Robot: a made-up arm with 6 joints.
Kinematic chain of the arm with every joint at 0, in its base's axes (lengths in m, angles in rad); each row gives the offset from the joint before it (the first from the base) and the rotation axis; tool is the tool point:
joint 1: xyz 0 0 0.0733 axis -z
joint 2: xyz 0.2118 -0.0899 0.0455 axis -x
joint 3: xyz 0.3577 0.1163 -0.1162 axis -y
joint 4: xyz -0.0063 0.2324 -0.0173 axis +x
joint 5: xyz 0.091 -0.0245 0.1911 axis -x
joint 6: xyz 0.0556 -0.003 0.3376 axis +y
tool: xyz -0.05 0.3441 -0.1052
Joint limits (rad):
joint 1: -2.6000..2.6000
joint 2: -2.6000..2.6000
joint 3: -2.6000..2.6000
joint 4: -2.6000..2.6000
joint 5: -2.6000..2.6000
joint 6: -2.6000..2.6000
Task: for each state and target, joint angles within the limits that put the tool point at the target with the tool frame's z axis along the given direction. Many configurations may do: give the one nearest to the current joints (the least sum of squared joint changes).
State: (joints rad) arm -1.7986 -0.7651 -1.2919 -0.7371 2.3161 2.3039
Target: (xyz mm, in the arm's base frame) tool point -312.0 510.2 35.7 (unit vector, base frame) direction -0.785 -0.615 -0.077
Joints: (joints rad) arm -1.9669 -1.1627 -2.0803 -1.5084 2.6000 1.9580
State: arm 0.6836 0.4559 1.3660 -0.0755 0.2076 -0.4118
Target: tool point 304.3 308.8 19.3 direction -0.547 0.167 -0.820
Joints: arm 0.5958 -0.1769 2.0147 0.4162 0.0573 -0.4866
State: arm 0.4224 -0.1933 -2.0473 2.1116 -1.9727 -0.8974
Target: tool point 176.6 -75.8 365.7 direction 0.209 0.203 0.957
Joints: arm -0.1479 -0.4243 -2.5933 1.9337 -1.9822 -0.6685
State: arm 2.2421 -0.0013 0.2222 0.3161 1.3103 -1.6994
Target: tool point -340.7 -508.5 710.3 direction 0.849 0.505 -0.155
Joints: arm 2.4373 -0.6897 0.5350 0.6706 0.7644 -1.2610
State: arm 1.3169 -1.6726 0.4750 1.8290 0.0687 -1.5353
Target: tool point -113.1 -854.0 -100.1 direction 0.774 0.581 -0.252
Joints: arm 1.6670 -1.3855 0.7008 2.3491 -0.1387 -1.3788
